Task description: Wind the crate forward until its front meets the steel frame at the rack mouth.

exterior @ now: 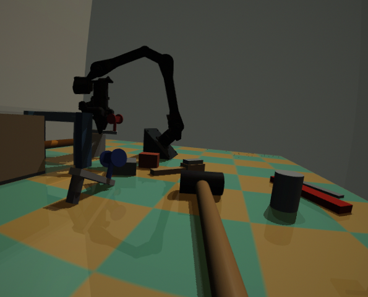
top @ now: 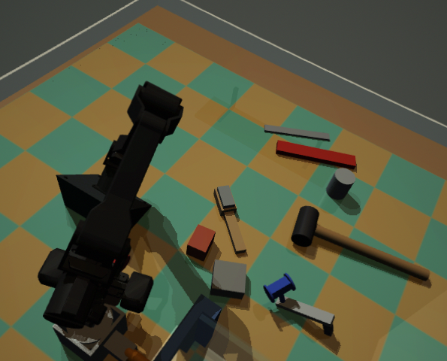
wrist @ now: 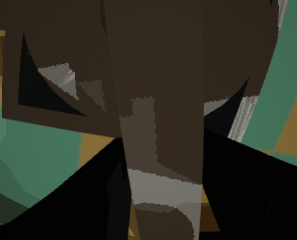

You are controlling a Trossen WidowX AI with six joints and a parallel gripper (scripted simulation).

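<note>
The red-knobbed winch handle is 20 mm to the left of my gripper tip and 20 mm above it. Also, from my gripper tip: red cylindrical grip (50 mm to the left, 50 mm above, 20 mm behind); grey block (210 mm to the left, 170 mm ahead, 70 mm below); boxy winch (60 mm below, 50 mm to the right).
</note>
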